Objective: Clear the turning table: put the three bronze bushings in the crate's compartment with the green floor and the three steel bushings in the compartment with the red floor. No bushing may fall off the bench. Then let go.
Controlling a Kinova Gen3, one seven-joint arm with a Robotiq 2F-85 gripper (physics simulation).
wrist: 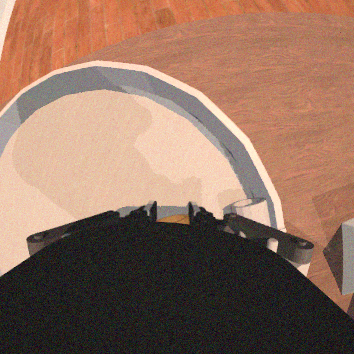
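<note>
The turning table is a round cream disc with a raised rim. My gripper is low over its near part, shut on a bronze bushing, whose orange top shows between the fingertips; the rest of it is hidden by the gripper body. A steel bushing, pale grey, stands on the disc near the rim, just right of the right finger. The near part of the disc is hidden behind the black gripper body. The crate's green and red floors do not show.
The brown wooden bench surrounds the turning table at the back and right. A grey block-like object stands at the right edge, cut off by the view. The orange plank floor shows beyond the bench at the top left.
</note>
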